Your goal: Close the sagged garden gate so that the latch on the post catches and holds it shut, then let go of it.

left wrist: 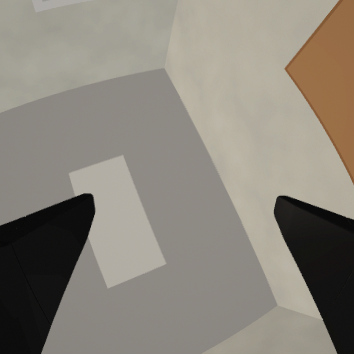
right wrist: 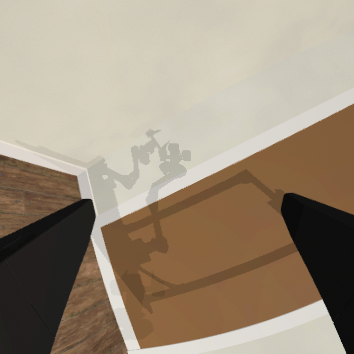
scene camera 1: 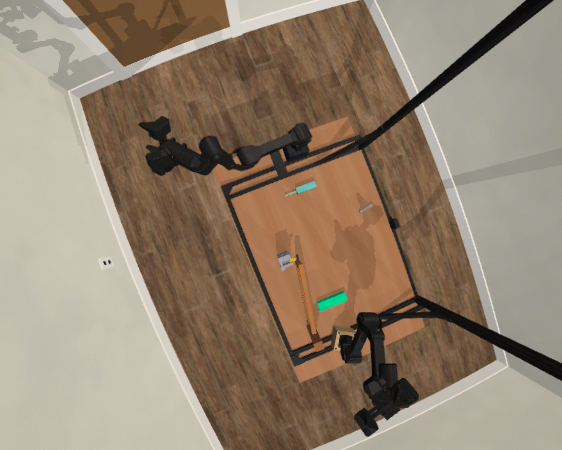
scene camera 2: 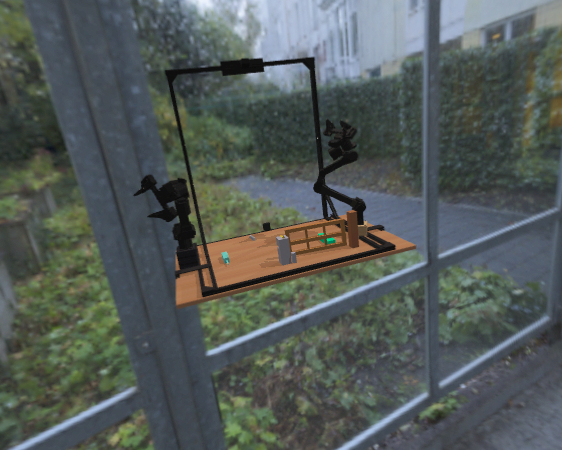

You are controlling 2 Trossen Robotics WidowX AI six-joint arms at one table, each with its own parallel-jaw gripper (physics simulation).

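Pixels of known places: left gripper, between the fingertips: (left wrist: 186, 204) (scene camera 1: 381, 416) (scene camera 2: 333, 120); right gripper, between the fingertips: (right wrist: 189, 205) (scene camera 1: 143, 135) (scene camera 2: 140, 205); left arm's base, origin of its link: (scene camera 1: 345, 341) (scene camera 2: 358, 223); right arm's base, origin of its link: (scene camera 1: 296, 143) (scene camera 2: 185, 247).
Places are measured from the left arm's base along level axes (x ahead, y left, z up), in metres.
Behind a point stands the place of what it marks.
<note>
The brown barred gate (scene camera 1: 306, 300) {x 0.207, y 0.247, z 0.087 m} (scene camera 2: 344, 233) {x 0.062, y 0.197, z 0.012 m} stands on the table between the brown hinge post (scene camera 2: 353, 230) {x 0.015, y 0.184, z 0.022 m} and the grey latch post (scene camera 1: 284, 261) {x 0.359, y 0.369, z 0.062 m} (scene camera 2: 283, 251) {x 0.354, y 0.391, z -0.004 m}. Its free end is close beside the latch post. A yellow piece (scene camera 1: 293, 260) {x 0.369, y 0.330, z 0.058 m} (scene camera 2: 283, 237) {x 0.359, y 0.343, z 0.054 m} shows at the top of the latch post, toward the gate's end. Whether the latch has caught is too small to tell. My left gripper (scene camera 2: 335, 124) {x 0.083, y 0.112, z 0.594 m} (left wrist: 186, 204) {x 0.083, y 0.112, z 0.594 m} is open and empty, high at the right of scene camera 2. My right gripper (scene camera 1: 144, 136) {x 0.720, y 0.895, z 0.398 m} (scene camera 2: 141, 205) {x 0.720, y 0.895, z 0.398 m} (right wrist: 189, 205) {x 0.720, y 0.895, z 0.398 m} is open and empty, beyond the table at the left. Both are far from the gate.
A teal tool (scene camera 1: 306, 188) {x 0.715, y 0.310, z -0.049 m} (scene camera 2: 225, 257) {x 0.701, y 0.349, z -0.048 m} lies on the table. A green block (scene camera 1: 332, 301) {x 0.181, y 0.088, z -0.044 m} (scene camera 2: 327, 239) {x 0.165, y 0.135, z -0.043 m} lies near the gate. A small grey rod (scene camera 1: 366, 208) {x 0.671, y -0.012, z -0.059 m} (scene camera 2: 252, 238) {x 0.662, y 0.010, z -0.066 m} lies near the far edge. A tan block (scene camera 1: 336, 338) {x 0.011, y 0.047, z -0.001 m} (scene camera 2: 362, 230) {x -0.025, y 0.050, z -0.027 m} is by the left arm's base. Black bars edge the table.
</note>
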